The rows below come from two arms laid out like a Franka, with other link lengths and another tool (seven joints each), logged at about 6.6 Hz.
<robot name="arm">
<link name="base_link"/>
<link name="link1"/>
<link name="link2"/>
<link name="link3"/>
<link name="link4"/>
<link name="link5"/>
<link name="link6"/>
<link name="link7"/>
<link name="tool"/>
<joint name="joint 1" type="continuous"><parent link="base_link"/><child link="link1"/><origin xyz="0.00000 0.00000 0.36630" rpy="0.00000 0.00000 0.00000"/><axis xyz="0 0 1"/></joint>
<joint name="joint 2" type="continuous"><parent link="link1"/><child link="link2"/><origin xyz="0.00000 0.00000 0.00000" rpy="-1.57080 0.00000 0.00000"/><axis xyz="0 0 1"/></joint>
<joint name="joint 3" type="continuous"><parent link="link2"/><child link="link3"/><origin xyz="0.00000 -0.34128 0.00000" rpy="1.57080 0.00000 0.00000"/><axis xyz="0 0 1"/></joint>
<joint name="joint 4" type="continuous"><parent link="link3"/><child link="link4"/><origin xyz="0.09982 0.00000 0.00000" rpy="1.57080 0.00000 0.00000"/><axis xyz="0 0 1"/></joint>
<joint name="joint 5" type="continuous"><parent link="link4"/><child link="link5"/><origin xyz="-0.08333 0.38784 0.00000" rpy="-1.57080 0.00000 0.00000"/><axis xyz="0 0 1"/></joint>
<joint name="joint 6" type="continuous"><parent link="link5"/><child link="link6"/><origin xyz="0.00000 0.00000 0.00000" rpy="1.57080 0.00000 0.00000"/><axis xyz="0 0 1"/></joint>
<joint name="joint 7" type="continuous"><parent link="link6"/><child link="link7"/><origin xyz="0.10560 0.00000 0.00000" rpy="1.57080 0.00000 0.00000"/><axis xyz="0 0 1"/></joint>
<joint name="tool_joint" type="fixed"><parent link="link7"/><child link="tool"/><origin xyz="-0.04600 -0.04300 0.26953" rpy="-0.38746 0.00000 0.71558"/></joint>
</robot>
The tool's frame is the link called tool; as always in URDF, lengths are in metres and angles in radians. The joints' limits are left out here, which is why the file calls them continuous.
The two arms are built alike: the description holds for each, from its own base.
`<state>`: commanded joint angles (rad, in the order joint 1, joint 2, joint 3, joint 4, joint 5, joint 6, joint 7); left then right.
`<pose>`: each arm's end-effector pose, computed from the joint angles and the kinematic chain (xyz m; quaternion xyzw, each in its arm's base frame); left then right.
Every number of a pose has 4 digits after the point. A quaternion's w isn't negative.
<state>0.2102 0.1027 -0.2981 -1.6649 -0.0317 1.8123 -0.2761 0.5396 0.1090 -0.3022 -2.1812 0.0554 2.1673 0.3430</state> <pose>0.5919 -0.0282 0.4356 0.9428 -0.2570 -0.0203 0.2112 0.4994 0.1849 0.2280 0.8854 -0.3966 -0.1290 0.2051</pose>
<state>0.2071 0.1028 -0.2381 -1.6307 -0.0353 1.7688 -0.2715 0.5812 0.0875 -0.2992 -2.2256 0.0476 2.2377 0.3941</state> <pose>0.5898 0.0045 0.4477 0.9493 -0.2317 -0.0203 0.2116 0.4947 0.2078 0.2246 0.8881 -0.4021 -0.1101 0.1933</pose>
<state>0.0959 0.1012 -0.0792 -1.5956 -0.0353 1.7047 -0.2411 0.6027 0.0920 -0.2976 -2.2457 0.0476 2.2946 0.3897</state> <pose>0.5812 0.0323 0.4596 0.9522 -0.2220 -0.0342 0.2070 0.4949 0.2198 0.2177 0.8957 -0.3930 -0.0948 0.1853</pose>
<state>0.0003 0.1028 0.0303 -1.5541 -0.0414 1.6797 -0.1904 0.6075 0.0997 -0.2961 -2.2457 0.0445 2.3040 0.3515</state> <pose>0.5853 0.0401 0.4759 0.9487 -0.2414 -0.0309 0.2016 0.4932 0.2209 0.2142 0.9045 -0.3724 -0.0886 0.1880</pose>
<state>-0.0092 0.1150 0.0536 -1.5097 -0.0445 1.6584 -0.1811 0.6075 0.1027 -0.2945 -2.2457 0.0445 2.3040 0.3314</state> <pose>0.5901 0.0475 0.4876 0.9494 -0.2409 -0.0252 0.2000 0.4916 0.2205 0.2126 0.9083 -0.3624 -0.0876 0.1898</pose>
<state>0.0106 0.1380 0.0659 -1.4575 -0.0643 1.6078 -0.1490 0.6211 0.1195 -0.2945 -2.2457 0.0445 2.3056 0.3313</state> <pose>0.5895 0.0622 0.4941 0.9471 -0.2402 -0.0321 0.2105 0.4868 0.2258 0.2038 0.9093 -0.3554 -0.0902 0.1968</pose>
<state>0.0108 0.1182 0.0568 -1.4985 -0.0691 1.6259 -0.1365 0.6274 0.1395 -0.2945 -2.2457 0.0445 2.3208 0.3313</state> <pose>0.5847 0.0565 0.4882 0.9439 -0.2494 -0.0343 0.2138 0.4866 0.2281 0.1942 0.9096 -0.3527 -0.0891 0.2006</pose>
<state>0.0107 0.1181 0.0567 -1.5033 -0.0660 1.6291 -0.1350 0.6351 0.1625 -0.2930 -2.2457 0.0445 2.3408 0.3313</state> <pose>0.5846 0.0573 0.4864 0.9440 -0.2500 -0.0356 0.2125 0.4864 0.2319 0.1832 0.9106 -0.3487 -0.0867 0.2043</pose>
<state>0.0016 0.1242 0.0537 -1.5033 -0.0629 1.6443 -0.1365 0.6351 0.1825 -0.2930 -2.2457 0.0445 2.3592 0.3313</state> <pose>0.5899 0.0513 0.4837 0.9433 -0.2555 -0.0330 0.2095 0.4881 0.2312 0.1738 0.9101 -0.3490 -0.0849 0.2069</pose>
